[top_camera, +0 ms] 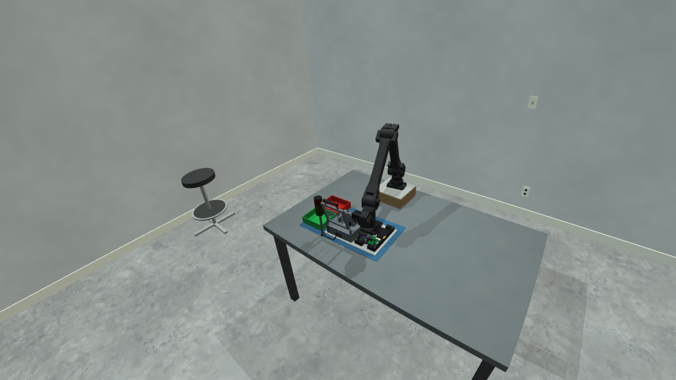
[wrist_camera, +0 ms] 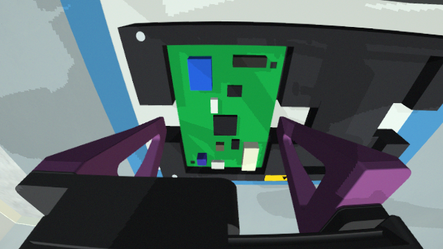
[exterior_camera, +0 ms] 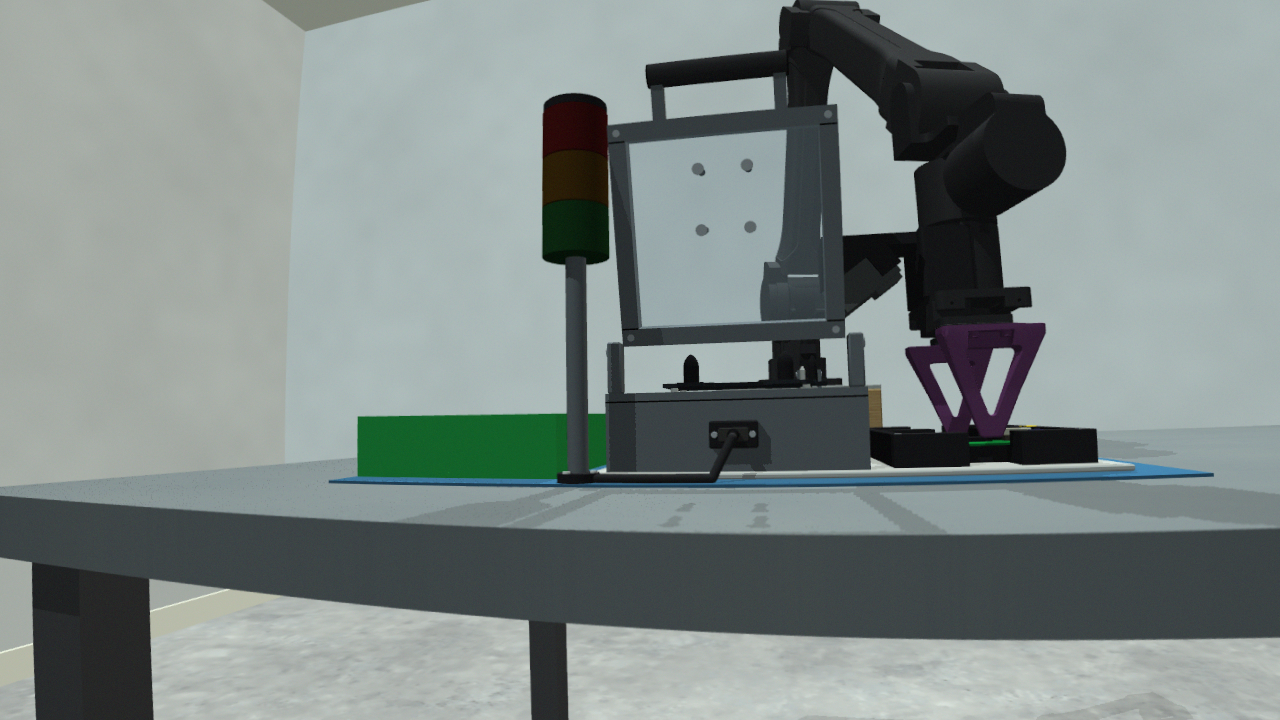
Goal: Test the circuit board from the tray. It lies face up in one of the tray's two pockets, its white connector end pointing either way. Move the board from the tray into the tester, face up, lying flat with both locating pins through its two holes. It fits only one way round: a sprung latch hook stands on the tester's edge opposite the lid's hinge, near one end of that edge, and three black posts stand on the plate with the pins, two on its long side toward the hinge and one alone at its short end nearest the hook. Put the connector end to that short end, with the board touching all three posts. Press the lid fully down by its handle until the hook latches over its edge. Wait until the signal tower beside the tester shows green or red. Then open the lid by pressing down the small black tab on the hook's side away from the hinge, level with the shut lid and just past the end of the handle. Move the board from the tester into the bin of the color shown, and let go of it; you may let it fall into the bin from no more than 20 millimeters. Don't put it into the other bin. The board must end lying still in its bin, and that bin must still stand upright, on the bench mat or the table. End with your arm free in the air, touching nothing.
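Right now the green circuit board is 1 cm below my hand. Also, from my hand: black tester plate: 6 cm behind, 16 cm to the right, 4 cm above; then black latch hook: 12 cm behind, 10 cm to the right, 6 cm above; then clear lid: 6 cm ahead, 18 cm to the right, 15 cm above.
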